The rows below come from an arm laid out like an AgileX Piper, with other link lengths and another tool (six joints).
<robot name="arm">
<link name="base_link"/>
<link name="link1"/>
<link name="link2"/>
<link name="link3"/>
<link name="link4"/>
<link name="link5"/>
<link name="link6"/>
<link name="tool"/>
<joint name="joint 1" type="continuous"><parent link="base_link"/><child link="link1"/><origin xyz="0 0 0.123"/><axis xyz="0 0 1"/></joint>
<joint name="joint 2" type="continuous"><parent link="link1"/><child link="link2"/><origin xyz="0 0 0" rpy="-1.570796 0 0"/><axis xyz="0 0 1"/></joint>
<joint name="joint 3" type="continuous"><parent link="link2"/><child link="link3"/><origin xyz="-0.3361 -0.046 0"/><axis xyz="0 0 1"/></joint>
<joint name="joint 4" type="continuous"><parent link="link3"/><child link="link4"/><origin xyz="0.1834 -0.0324 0" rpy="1.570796 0 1.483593"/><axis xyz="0 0 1"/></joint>
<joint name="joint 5" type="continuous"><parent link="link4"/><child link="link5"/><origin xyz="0 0 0" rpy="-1.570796 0 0"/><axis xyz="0 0 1"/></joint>
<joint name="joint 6" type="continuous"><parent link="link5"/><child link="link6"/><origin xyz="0 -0.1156 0" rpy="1.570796 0 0"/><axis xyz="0 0 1"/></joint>
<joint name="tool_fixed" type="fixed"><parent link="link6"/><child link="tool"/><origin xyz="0.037 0.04 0.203" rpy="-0.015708 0 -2.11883"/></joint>
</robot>
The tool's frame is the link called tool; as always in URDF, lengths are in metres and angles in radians. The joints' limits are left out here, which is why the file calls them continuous.
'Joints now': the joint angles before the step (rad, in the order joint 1, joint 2, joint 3, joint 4, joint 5, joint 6). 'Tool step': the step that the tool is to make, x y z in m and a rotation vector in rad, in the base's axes. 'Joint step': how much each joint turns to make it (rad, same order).
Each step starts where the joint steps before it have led.
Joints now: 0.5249 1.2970 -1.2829 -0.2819 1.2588 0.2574
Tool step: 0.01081 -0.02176 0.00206 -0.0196 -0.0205 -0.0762
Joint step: -0.0632 -0.0001 0.0001 -0.0321 -0.0052 0.0138
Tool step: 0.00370 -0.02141 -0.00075 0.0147 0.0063 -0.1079
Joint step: -0.1122 0.0001 -0.0001 0.0172 -0.0010 -0.0032
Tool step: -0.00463 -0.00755 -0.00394 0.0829 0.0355 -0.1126
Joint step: -0.1632 0.0013 0.0001 0.1076 -0.0001 -0.0476
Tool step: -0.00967 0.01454 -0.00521 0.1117 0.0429 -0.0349
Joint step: -0.1239 0.0005 0.0198 0.1485 -0.0010 -0.0863
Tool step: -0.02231 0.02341 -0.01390 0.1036 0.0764 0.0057
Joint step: -0.0661 0.0000 0.0751 0.1300 0.0000 -0.0739
